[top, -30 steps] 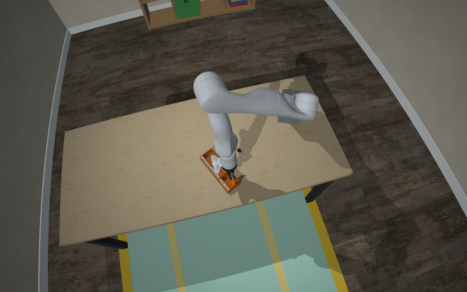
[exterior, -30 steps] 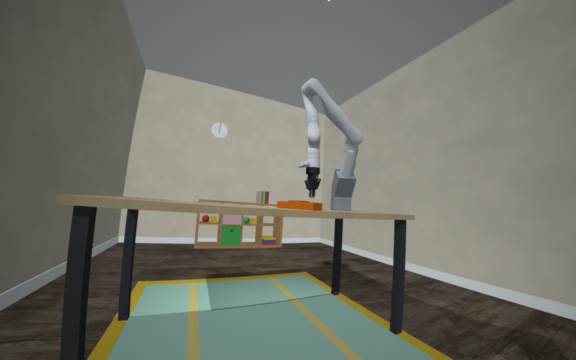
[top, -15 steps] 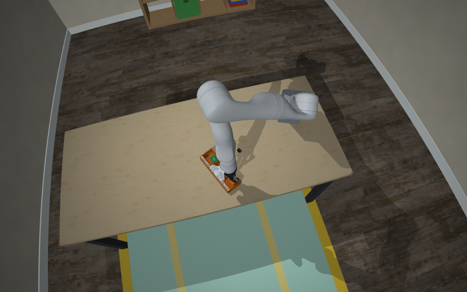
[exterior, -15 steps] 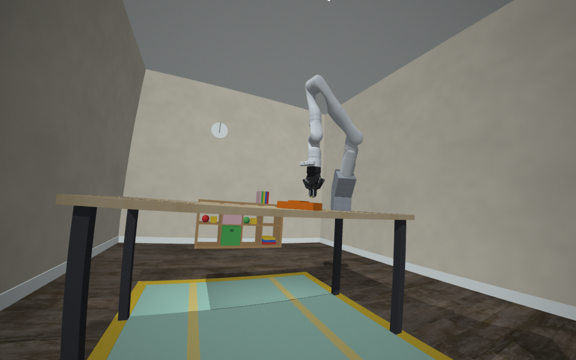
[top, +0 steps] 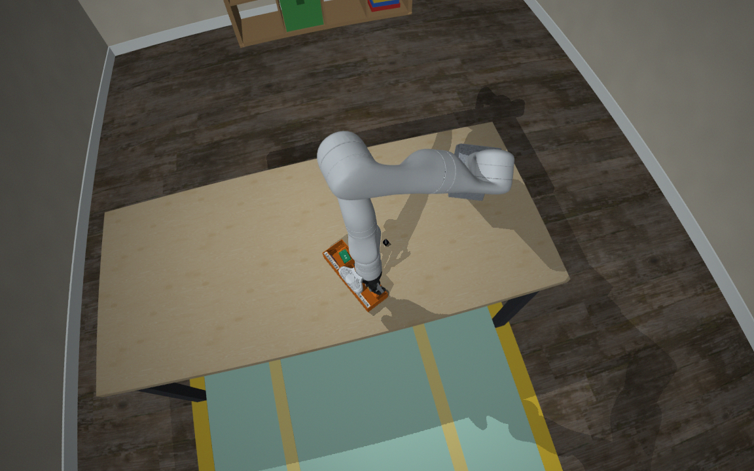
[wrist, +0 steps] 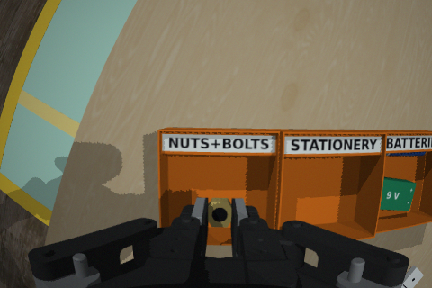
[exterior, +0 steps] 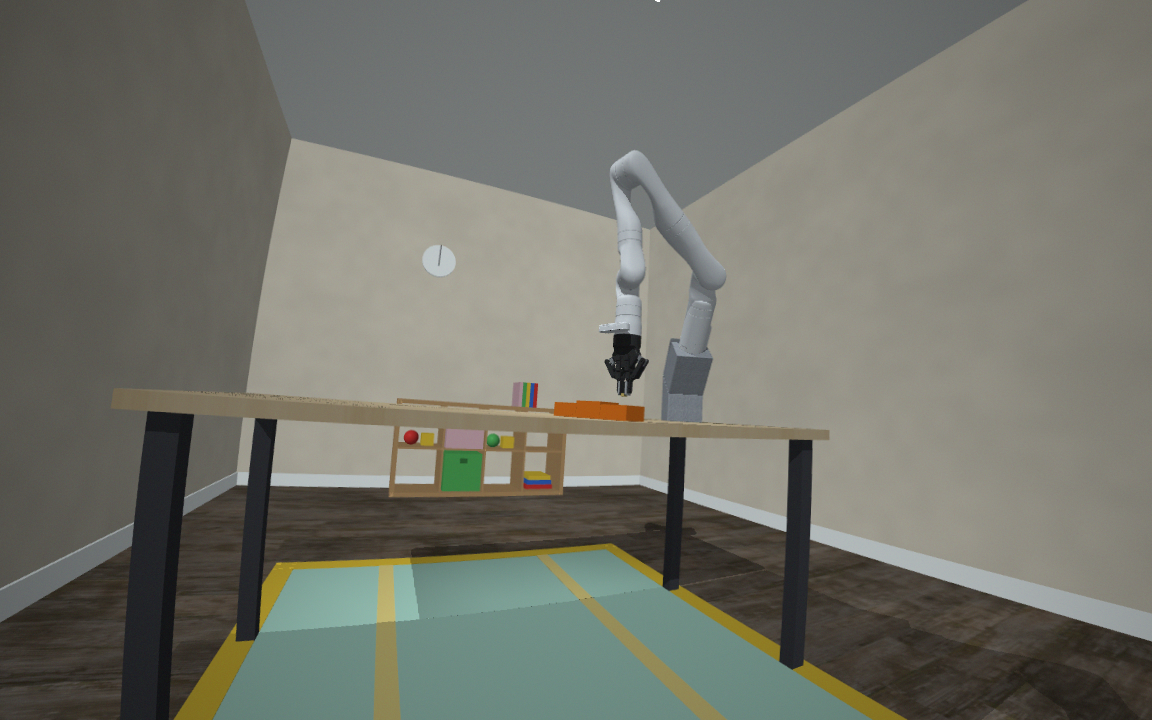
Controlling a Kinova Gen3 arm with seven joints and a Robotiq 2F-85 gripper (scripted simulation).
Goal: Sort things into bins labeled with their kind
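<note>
Right now the orange bins is 70 mm to the right of my hand, 60 mm below it and 40 mm ahead of it. Round my hand: blue cylinder (140 mm to the right, 100 mm ahead, 70 mm below); brass hex nut (20 mm below); green 9V battery (150 mm to the right, 70 mm below, 60 mm ahead).
</note>
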